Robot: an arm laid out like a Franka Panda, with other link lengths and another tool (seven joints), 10 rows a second.
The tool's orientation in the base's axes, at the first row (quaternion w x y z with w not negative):
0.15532, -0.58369, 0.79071, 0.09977
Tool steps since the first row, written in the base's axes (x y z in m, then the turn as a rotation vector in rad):
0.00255, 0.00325, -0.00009, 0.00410, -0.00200, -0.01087
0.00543, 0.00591, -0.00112, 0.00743, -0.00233, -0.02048
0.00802, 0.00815, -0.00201, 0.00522, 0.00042, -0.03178
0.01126, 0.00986, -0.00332, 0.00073, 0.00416, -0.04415
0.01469, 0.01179, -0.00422, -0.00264, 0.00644, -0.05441
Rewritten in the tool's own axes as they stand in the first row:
-0.00356, -0.00146, 0.00152, 0.00461, -0.00425, 0.00998
-0.00633, -0.00339, 0.00375, 0.00749, -0.00730, 0.01925
-0.00871, -0.00517, 0.00567, 0.00972, -0.00411, 0.03043
-0.01064, -0.00772, 0.00789, 0.01208, 0.00159, 0.04265
-0.01296, -0.01039, 0.00983, 0.01467, 0.00572, 0.05254

